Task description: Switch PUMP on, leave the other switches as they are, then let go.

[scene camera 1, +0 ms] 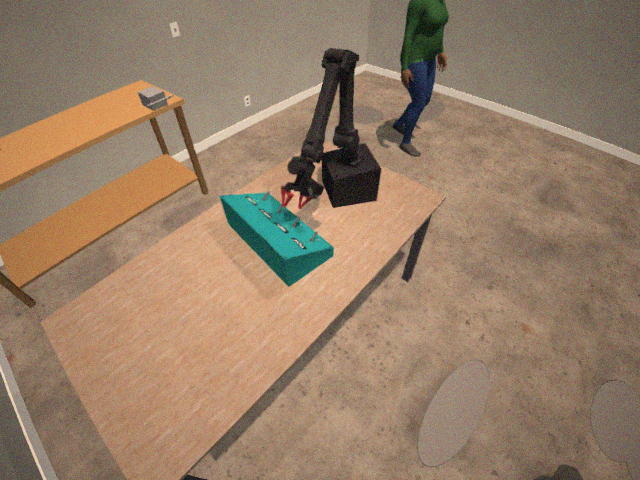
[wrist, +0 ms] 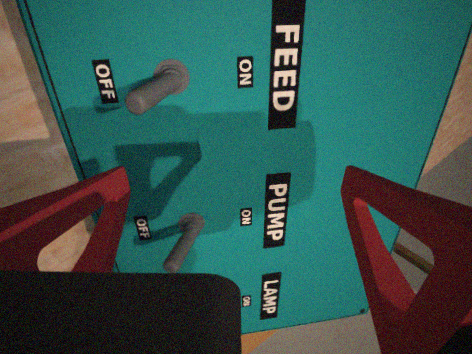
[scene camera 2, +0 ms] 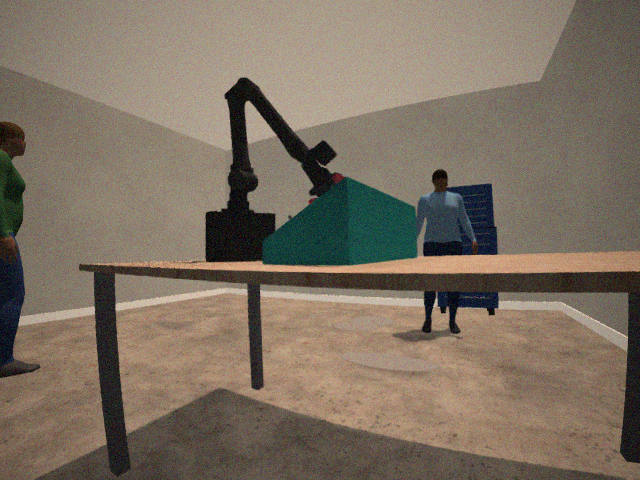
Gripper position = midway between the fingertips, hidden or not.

Note:
In view: the gripper (wrist: 235, 178), a feed lever (wrist: 140, 100) and a pump lever (wrist: 173, 262).

